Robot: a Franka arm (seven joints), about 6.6 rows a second.
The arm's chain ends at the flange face. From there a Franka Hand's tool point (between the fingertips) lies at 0.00 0.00 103.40 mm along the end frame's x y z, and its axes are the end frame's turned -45 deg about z.
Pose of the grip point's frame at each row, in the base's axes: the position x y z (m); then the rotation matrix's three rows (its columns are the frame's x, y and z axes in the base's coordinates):
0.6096 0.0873 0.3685; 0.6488 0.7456 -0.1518; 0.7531 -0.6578 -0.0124; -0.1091 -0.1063 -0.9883
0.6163 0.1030 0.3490; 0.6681 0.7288 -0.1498; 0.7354 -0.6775 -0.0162; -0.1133 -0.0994 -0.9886
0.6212 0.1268 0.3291; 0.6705 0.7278 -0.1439; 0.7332 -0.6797 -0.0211; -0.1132 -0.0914 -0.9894
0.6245 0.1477 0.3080; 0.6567 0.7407 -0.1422; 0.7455 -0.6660 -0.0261; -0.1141 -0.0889 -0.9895
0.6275 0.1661 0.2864; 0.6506 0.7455 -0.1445; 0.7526 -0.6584 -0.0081; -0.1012 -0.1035 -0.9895
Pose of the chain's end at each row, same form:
0.6253 0.0886 0.4707; 0.9860 0.0684 -0.1518; 0.0674 -0.9977 -0.0124; -0.1523 0.0020 -0.9883
0.6318 0.1047 0.4512; 0.9878 0.0429 -0.1498; 0.0409 -0.9991 -0.0162; -0.1504 0.0098 -0.9886
0.6361 0.1290 0.4314; 0.9887 0.0405 -0.1439; 0.0378 -0.9991 -0.0211; -0.1447 0.0154 -0.9894
0.6392 0.1504 0.4103; 0.9881 0.0594 -0.1422; 0.0562 -0.9981 -0.0261; -0.1435 0.0178 -0.9895
0.6424 0.1669 0.3887; 0.9872 0.0671 -0.1445; 0.0666 -0.9977 -0.0081; -0.1447 -0.0016 -0.9895

